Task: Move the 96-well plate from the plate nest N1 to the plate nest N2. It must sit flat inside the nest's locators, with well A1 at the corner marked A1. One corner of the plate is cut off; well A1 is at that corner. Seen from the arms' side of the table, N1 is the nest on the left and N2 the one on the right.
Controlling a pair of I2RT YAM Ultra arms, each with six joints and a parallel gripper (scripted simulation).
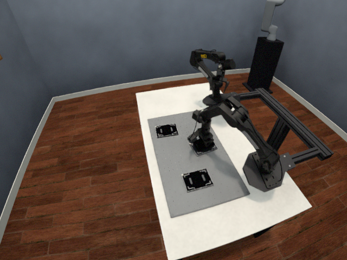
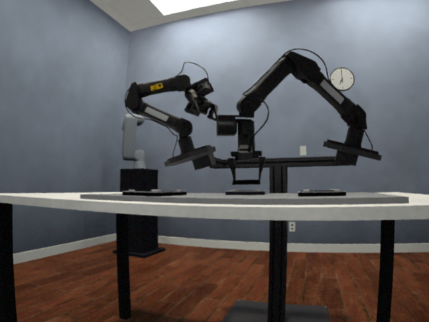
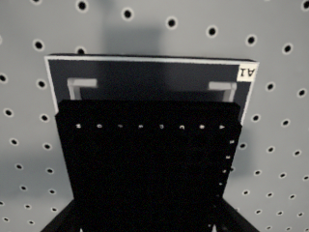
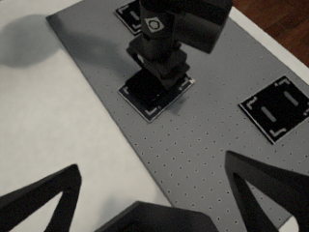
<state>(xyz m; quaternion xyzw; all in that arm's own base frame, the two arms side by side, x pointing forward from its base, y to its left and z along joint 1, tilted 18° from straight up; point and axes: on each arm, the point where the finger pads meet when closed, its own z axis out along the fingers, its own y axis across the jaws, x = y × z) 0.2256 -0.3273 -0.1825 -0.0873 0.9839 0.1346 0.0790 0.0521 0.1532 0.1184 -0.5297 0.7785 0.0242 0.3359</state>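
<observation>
The dark grey nest is 40 mm below my left hand. Also, from my left hand: black 96-well plate (10 mm below).
Now: right hand 27 cm above the black 96-well plate, 20 cm to the right of it and 14 cm short of it. Also, from my right hand: dark grey nest (31 cm below, 20 cm to the left, 14 cm ahead).
</observation>
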